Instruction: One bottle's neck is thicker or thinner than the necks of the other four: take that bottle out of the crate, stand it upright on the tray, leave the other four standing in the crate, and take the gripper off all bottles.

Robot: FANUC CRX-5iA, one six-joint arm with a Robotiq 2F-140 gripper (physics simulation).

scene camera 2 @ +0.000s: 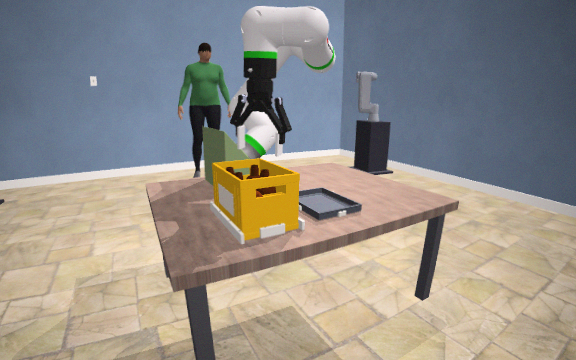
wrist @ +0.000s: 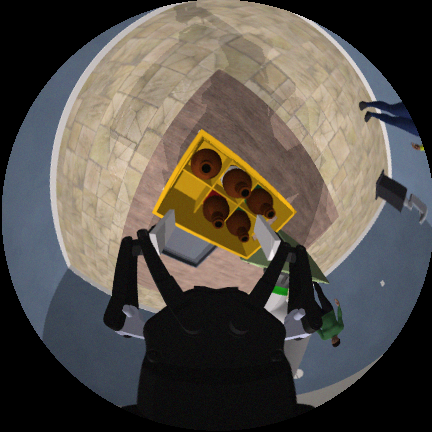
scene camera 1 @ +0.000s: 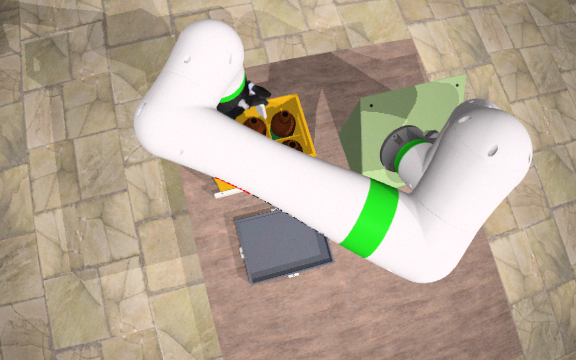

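Where they show: gripper, between the fingertips: (scene camera 2: 259, 151) (wrist: 215, 220); arm's base, origin of its link: (scene camera 2: 242, 158) (scene camera 1: 402, 148).
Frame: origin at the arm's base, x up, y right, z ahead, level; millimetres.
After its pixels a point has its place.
The yellow crate (scene camera 1: 306, 122) {x 45, y 88, z 279 mm} (scene camera 2: 270, 212) {x -60, y 56, z 550 mm} (wrist: 280, 216) {x 23, y 142, z 293 mm} stands on the table, with five brown bottles upright in it and one empty compartment. In the wrist view these are a corner bottle (wrist: 206, 162) {x 32, y 107, z 516 mm}, a middle bottle (wrist: 237, 182) {x 2, y 119, z 435 mm}, an end bottle (wrist: 261, 201) {x -5, y 130, z 350 mm}, and two in the other row, one bottle (wrist: 216, 207) {x -7, y 41, z 423 mm} beside the empty compartment and another bottle (wrist: 238, 222) {x -9, y 47, z 345 mm}. I cannot tell which neck differs. My gripper (scene camera 2: 260, 151) {x 102, y 57, z 454 mm} (wrist: 215, 220) {x 102, y 57, z 454 mm} is open and empty, pointing down above the crate. The dark tray (scene camera 1: 282, 245) {x -126, y -219, z 376 mm} (scene camera 2: 330, 201) {x -125, y -258, z 361 mm} (wrist: 187, 250) {x -125, y -235, z 324 mm} lies beside the crate, with no bottle on it.
White locating strips (scene camera 2: 272, 230) {x -112, y 54, z 562 mm} edge the crate's foot. The green robot mount (scene camera 1: 415, 110) {x 84, y 81, z -25 mm} (scene camera 2: 215, 150) {x 46, y 126, z 25 mm} stands on the table (scene camera 1: 370, 310) {x -130, y -449, z 143 mm} (scene camera 2: 390, 190) {x -131, y -607, z 316 mm}. My forearm (scene camera 1: 280, 165) {x 488, y -141, z 414 mm} covers part of the crate in scene camera 1. A person in green (scene camera 2: 205, 82) stands behind the table.
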